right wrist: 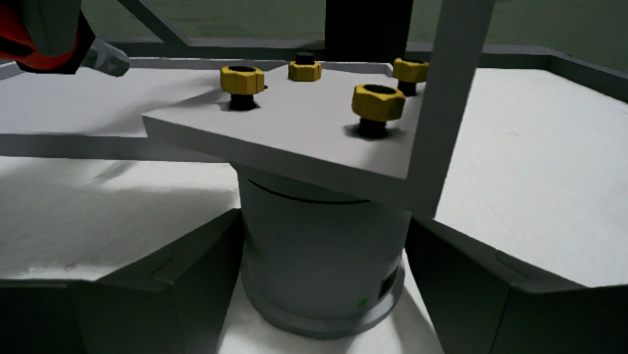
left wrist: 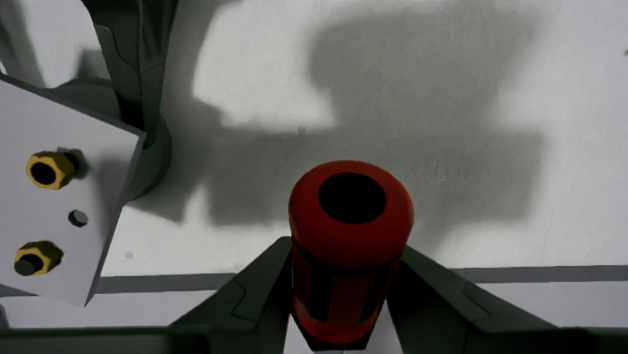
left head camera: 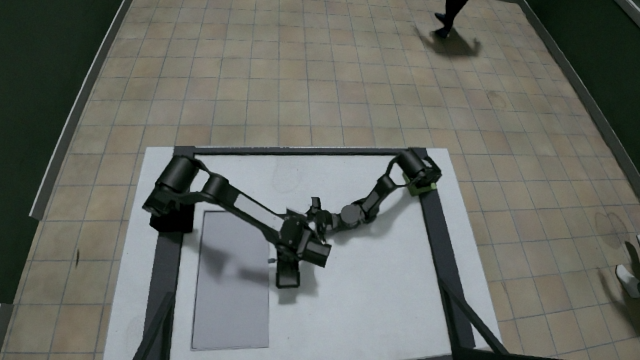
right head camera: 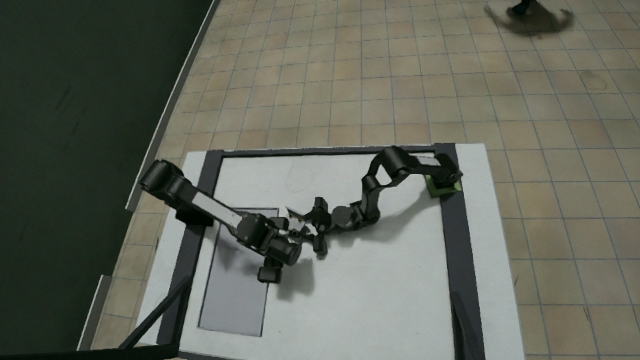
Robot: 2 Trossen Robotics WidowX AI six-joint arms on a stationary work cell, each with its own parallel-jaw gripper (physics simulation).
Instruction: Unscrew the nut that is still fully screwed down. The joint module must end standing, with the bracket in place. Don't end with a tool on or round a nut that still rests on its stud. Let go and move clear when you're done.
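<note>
The grey joint module (right wrist: 320, 250) (left wrist: 159, 165) stands upright, with the light grey bracket (right wrist: 300, 112) (left wrist: 30, 115) on top. In the right wrist view, a yellow nut (right wrist: 305, 71) at the back sits down on the plate, its stud poking out above. Three other nuts, at front left (right wrist: 242, 80), front right (right wrist: 377, 102) and back right (right wrist: 410, 70), sit raised on their studs. My right gripper (right wrist: 324, 222) is shut on the module's body. My left gripper (left wrist: 336, 249) is shut on the red-handled nut driver (left wrist: 350, 235) (right wrist: 107, 57), tilted and clear of the nuts, beside the bracket.
A flat grey tray (left head camera: 232, 310) (right head camera: 232, 305) with a low rim lies at the left of the table, beside the module. The bracket's upright wall (right wrist: 450, 100) rises at the right in the right wrist view. Dark frame beams (left head camera: 442, 240) border the table.
</note>
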